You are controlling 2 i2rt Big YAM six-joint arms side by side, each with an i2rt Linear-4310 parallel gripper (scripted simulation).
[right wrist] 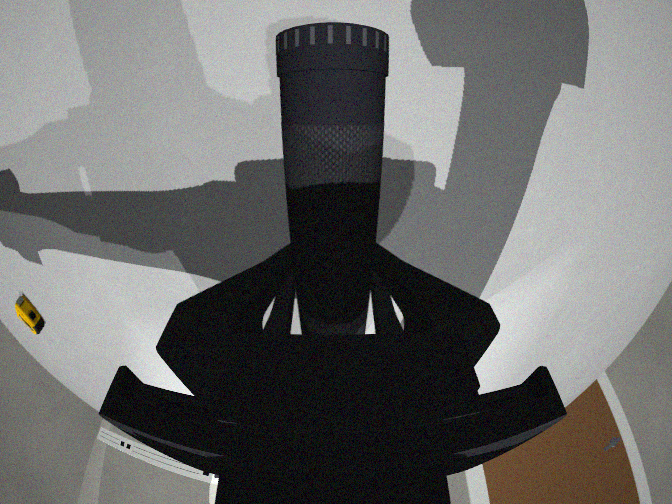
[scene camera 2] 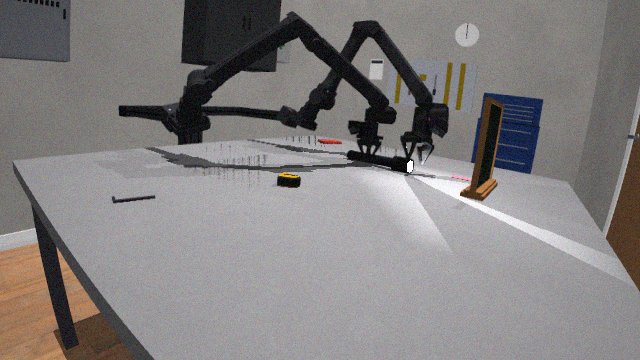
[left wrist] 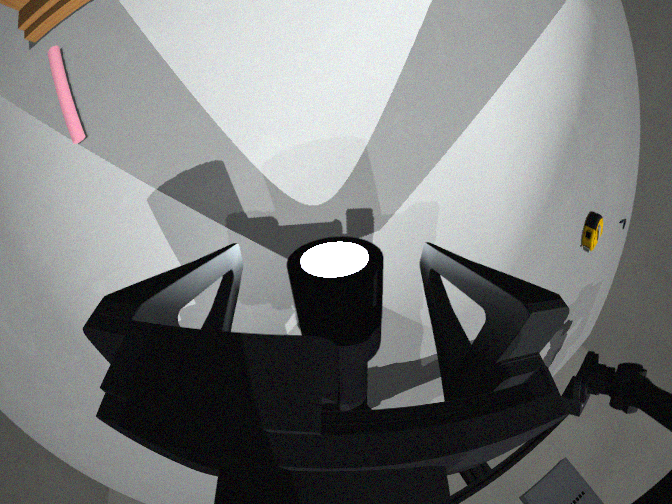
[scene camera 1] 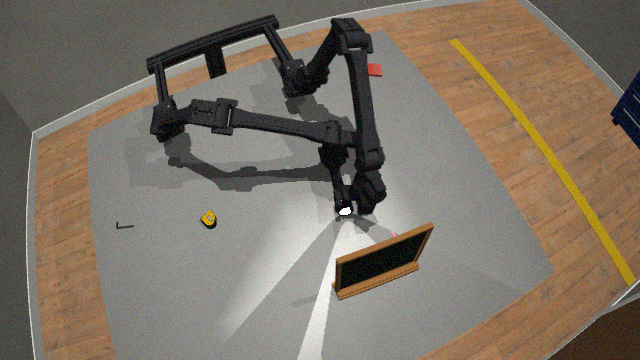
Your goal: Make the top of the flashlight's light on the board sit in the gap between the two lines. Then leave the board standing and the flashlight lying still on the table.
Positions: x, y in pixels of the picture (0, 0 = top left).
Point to a wood-framed board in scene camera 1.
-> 365, 269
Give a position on a pink stick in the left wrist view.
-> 75, 129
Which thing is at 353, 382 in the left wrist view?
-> A black flashlight.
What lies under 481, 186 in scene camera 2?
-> A wood-framed board.
